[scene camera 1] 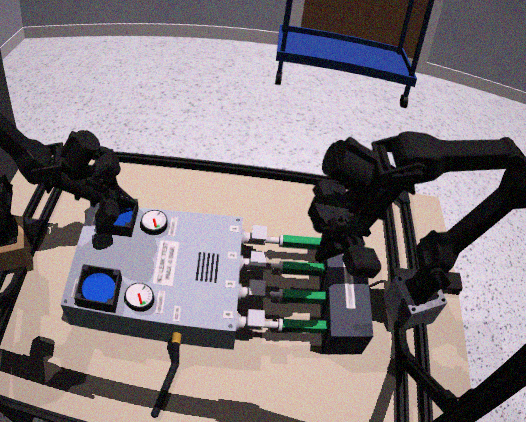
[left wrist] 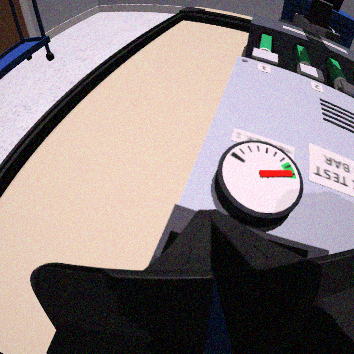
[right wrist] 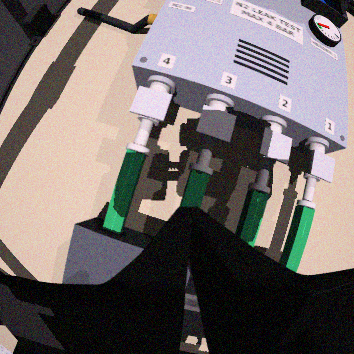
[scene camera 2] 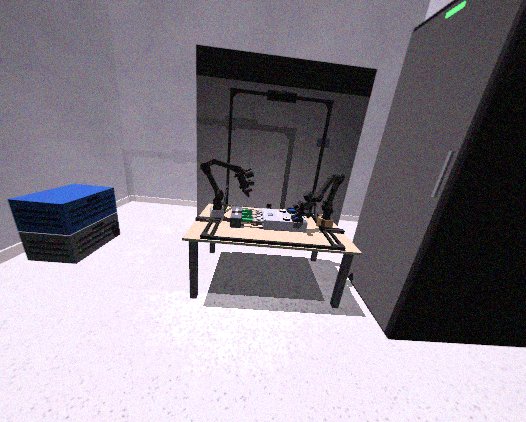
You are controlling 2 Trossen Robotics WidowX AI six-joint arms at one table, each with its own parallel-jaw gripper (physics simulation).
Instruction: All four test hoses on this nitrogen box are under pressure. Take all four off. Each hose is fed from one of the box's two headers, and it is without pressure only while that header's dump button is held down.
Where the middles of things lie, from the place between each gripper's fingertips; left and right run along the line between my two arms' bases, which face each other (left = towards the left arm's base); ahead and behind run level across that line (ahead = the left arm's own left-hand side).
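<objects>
My left gripper is 70 mm above the dark manifold block (scene camera 1: 347,309), and it's also 450 mm to the left of the block and 100 mm past it.
As for my right hand, the block is 16 cm below it, 6 cm ahead of it and 9 cm to the right of it.
</objects>
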